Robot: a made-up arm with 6 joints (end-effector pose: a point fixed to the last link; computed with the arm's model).
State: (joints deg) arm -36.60 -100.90 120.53 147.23 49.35 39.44
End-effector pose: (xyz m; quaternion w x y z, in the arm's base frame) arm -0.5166 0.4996 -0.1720 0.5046 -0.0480 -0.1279 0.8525
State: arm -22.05 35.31 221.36 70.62 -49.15 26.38
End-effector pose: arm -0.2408 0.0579 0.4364 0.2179 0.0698 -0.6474 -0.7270
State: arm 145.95 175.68 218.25 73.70 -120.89 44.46
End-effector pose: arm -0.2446 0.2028 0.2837 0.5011 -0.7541 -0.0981 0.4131
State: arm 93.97 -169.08 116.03 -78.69 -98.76 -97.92
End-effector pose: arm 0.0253 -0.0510 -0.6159 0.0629 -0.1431 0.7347 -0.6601
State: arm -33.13 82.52 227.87 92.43 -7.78 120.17
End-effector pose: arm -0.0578 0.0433 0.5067 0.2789 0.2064 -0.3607 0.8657
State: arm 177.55 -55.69 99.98 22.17 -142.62 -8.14
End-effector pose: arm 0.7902 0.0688 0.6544 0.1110 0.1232 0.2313 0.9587
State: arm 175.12 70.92 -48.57 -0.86 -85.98 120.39
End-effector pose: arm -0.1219 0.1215 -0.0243 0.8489 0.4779 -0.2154 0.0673
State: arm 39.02 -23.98 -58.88 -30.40 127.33 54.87
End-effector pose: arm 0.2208 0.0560 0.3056 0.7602 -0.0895 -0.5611 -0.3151
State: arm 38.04 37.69 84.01 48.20 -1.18 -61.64
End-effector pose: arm 0.4532 0.2609 0.9908 0.8529 0.2304 -0.3280 0.3345
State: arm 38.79 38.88 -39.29 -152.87 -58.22 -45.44
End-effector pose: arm 0.1706 0.2635 0.0900 0.1935 -0.8196 -0.4326 0.3219
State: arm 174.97 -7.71 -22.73 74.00 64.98 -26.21
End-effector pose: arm -0.4403 0.0694 0.6372 0.4173 -0.2280 0.2952 -0.8287
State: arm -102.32 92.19 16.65 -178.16 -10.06 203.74
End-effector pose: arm -0.0012 -0.5241 -0.2176 0.6096 0.2947 0.4742 -0.5627
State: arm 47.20 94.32 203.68 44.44 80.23 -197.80
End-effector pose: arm 0.1660 0.0629 0.6734 0.0284 0.0377 -0.0367 -0.9982
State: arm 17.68 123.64 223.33 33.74 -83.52 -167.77
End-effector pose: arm 0.2051 -0.0312 0.5205 0.0759 0.9783 -0.1543 0.1160
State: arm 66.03 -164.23 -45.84 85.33 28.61 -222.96
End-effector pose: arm -0.1688 -0.4018 0.2657 0.1424 -0.4122 -0.0450 -0.8988
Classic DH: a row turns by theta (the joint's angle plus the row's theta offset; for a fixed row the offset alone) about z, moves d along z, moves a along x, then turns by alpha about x. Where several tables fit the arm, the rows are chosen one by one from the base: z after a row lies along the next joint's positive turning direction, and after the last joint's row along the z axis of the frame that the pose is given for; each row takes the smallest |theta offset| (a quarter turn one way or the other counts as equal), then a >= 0, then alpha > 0; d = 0 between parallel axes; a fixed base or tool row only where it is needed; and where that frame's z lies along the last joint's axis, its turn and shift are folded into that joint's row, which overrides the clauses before.
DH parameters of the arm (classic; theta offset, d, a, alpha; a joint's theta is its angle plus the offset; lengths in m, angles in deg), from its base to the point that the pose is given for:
joint 1: 0 0.2696 0 -90
joint 2: -90 0 0.3945 180
joint 3: 0 0 0 -90
joint 4: 0 -0.4867 0 90
joint 5: 0 0.1107 0 -90
joint 6: 90 0 0 90
tool (fixed): -90 0 0 0

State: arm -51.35 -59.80 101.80 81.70 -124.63 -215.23
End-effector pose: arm -0.5355 0.6440 0.5177 0.4946 -0.3429 0.4995 -0.6232
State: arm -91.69 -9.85 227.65 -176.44 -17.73 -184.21
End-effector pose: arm 0.1203 0.3314 0.2515 0.4250 0.5767 0.5434 -0.4376
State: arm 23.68 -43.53 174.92 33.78 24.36 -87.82
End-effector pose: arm -0.5259 -0.3311 0.2048 0.4493 0.1516 0.8373 -0.2723
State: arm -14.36 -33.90 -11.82 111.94 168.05 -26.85
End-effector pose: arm 0.1966 -0.0076 0.8751 0.1207 -0.2902 -0.3245 0.8921
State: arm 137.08 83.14 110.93 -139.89 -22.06 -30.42
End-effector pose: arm -0.6841 0.5206 0.4805 0.3206 -0.2523 -0.8806 -0.2410
